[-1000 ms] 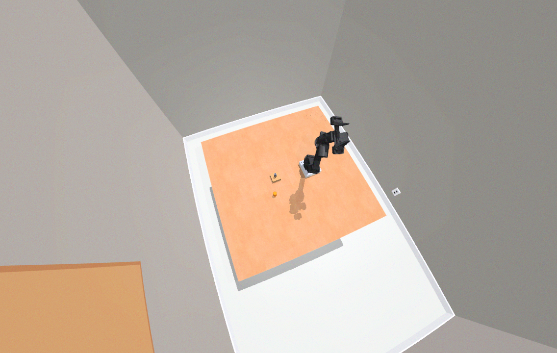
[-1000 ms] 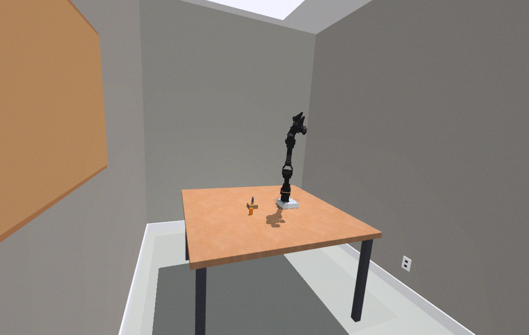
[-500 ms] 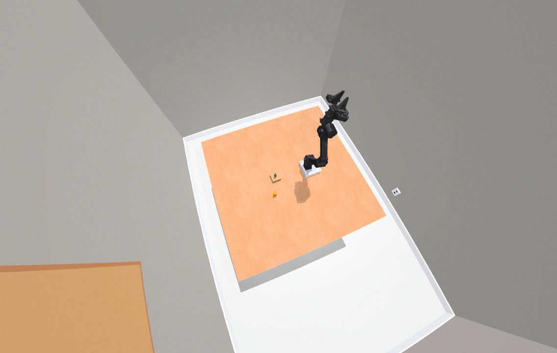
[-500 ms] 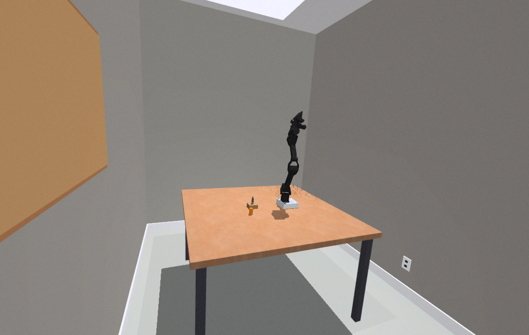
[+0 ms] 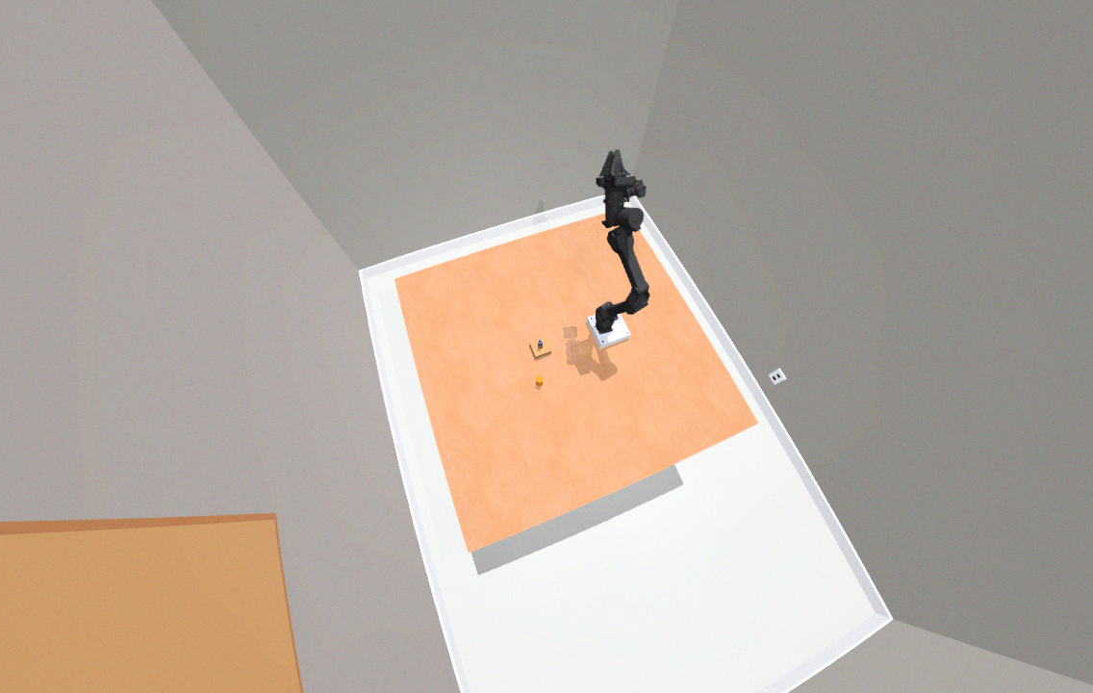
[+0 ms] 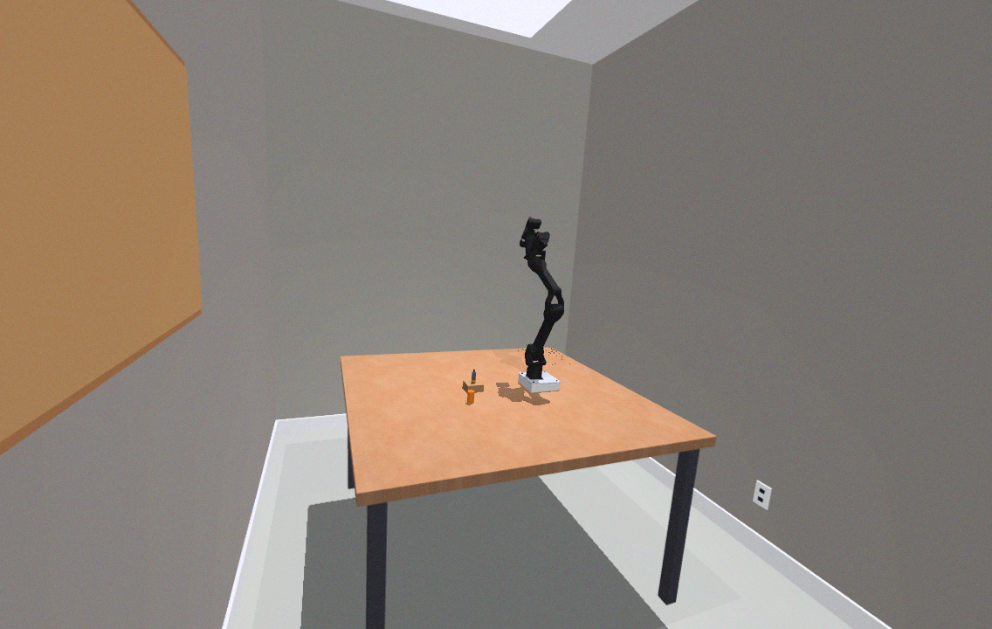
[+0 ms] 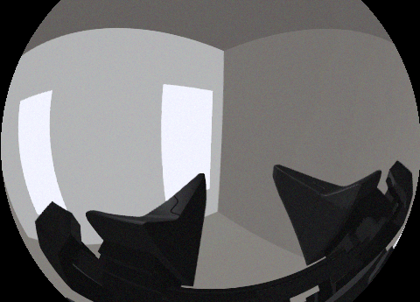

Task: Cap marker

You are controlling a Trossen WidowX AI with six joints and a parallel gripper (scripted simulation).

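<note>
Now: the orange cap 34 cm ahead of my gripper tip, 37 cm to the left of it and 76 cm below it.
</note>
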